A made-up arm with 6 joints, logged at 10 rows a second.
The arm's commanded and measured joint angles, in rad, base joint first. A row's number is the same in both.
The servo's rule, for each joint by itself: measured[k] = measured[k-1] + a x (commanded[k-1-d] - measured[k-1]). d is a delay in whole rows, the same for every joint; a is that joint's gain. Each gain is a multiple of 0.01, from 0.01 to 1. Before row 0 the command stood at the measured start. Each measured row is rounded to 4 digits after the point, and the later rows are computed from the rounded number. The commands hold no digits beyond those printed.
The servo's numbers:
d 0
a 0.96 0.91 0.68 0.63 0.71 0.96
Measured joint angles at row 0:
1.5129 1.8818 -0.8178 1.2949 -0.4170 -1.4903
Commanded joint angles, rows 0 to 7:
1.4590 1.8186 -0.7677 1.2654 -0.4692 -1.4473
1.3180 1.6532 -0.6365 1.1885 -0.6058 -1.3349
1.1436 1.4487 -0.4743 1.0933 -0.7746 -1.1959
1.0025 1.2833 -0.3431 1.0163 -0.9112 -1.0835
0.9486 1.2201 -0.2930 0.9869 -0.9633 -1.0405
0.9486 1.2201 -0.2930 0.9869 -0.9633 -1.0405
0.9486 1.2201 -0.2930 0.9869 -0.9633 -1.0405
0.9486 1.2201 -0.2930 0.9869 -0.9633 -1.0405
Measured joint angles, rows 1 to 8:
1.4612 1.8243 -0.7837 1.2763 -0.4541 -1.4490
1.3237 1.6686 -0.6836 1.2210 -0.5618 -1.3395
1.1508 1.4685 -0.5413 1.1405 -0.7129 -1.2016
1.0084 1.3000 -0.4065 1.0623 -0.8537 -1.0882
0.9510 1.2273 -0.3293 1.0148 -0.9315 -1.0424
0.9487 1.2207 -0.3046 0.9972 -0.9541 -1.0406
0.9486 1.2202 -0.2967 0.9907 -0.9606 -1.0405
0.9486 1.2201 -0.2942 0.9883 -0.9625 -1.0405

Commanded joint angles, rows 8 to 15:
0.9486 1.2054 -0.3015 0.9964 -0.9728 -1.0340
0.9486 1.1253 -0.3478 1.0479 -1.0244 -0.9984
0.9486 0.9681 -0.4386 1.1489 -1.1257 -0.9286
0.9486 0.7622 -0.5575 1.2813 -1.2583 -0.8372
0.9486 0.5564 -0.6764 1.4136 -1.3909 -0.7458
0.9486 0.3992 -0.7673 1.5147 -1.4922 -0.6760
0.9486 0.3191 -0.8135 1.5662 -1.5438 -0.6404
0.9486 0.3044 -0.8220 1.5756 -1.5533 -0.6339
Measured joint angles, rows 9 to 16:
0.9486 1.2067 -0.2992 0.9934 -0.9698 -1.0343
0.9486 1.1326 -0.3322 1.0277 -1.0086 -0.9998
0.9486 0.9829 -0.4046 1.1041 -1.0917 -0.9314
0.9486 0.7821 -0.5086 1.2157 -1.2100 -0.8410
0.9486 0.5767 -0.6227 1.3404 -1.3384 -0.7496
0.9486 0.4152 -0.7210 1.4502 -1.4476 -0.6789
0.9486 0.3277 -0.7839 1.5233 -1.5159 -0.6419
0.9486 0.3065 -0.8098 1.5562 -1.5425 -0.6342

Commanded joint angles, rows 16 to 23:
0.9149 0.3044 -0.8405 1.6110 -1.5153 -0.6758
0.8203 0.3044 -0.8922 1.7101 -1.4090 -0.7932
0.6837 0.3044 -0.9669 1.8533 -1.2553 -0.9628
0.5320 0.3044 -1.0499 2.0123 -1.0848 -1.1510
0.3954 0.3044 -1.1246 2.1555 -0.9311 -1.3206
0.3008 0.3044 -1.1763 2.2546 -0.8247 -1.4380
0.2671 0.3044 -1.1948 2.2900 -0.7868 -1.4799
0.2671 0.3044 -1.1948 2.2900 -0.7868 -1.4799
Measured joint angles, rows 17 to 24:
0.9162 0.3046 -0.8307 1.5907 -1.5232 -0.6741
0.8241 0.3044 -0.8725 1.6659 -1.4421 -0.7884
0.6893 0.3044 -0.9367 1.7840 -1.3095 -0.9558
0.5383 0.3044 -1.0137 1.9278 -1.1500 -1.1432
0.4011 0.3044 -1.0891 2.0713 -0.9946 -1.3135
0.3048 0.3044 -1.1484 2.1868 -0.8740 -1.4330
0.2686 0.3044 -1.1800 2.2518 -0.8121 -1.4780
0.2672 0.3044 -1.1901 2.2759 -0.7941 -1.4798

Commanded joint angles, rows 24 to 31:
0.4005 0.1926 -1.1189 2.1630 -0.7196 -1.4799
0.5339 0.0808 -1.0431 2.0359 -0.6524 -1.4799
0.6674 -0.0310 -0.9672 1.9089 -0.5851 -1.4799
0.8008 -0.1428 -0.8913 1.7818 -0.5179 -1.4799
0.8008 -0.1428 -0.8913 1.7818 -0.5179 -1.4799
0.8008 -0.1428 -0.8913 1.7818 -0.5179 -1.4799
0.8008 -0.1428 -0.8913 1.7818 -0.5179 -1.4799
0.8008 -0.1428 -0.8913 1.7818 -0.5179 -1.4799
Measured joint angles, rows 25 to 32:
0.3952 0.2027 -1.1417 2.2048 -0.7412 -1.4799
0.5284 0.0918 -1.0747 2.0984 -0.6782 -1.4799
0.6618 -0.0199 -1.0016 1.9790 -0.6121 -1.4799
0.7952 -0.1317 -0.9266 1.8548 -0.5452 -1.4799
0.8006 -0.1418 -0.9026 1.8088 -0.5258 -1.4799
0.8008 -0.1427 -0.8949 1.7918 -0.5202 -1.4799
0.8008 -0.1428 -0.8925 1.7855 -0.5186 -1.4799
0.8008 -0.1428 -0.8917 1.7832 -0.5181 -1.4799

